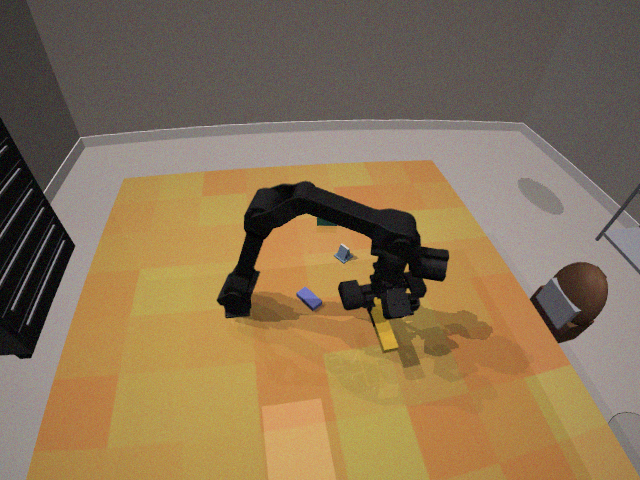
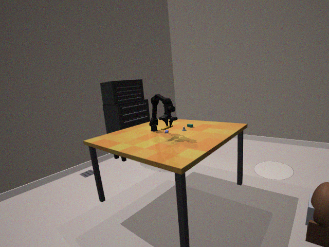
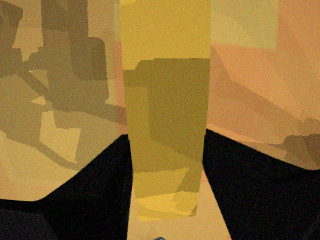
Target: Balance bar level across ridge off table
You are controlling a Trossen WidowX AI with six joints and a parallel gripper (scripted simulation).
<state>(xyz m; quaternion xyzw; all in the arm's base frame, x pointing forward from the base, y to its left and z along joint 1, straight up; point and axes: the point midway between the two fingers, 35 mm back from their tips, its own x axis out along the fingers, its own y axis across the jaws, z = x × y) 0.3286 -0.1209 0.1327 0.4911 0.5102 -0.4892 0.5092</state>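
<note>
The long yellow bar is 3 cm to the right of my gripper tip. The rest, counted from my gripper tip: green block (3 cm behind, 42 cm to the left, 8 cm below); blue block (14 cm behind, 12 cm to the left, 9 cm below).
</note>
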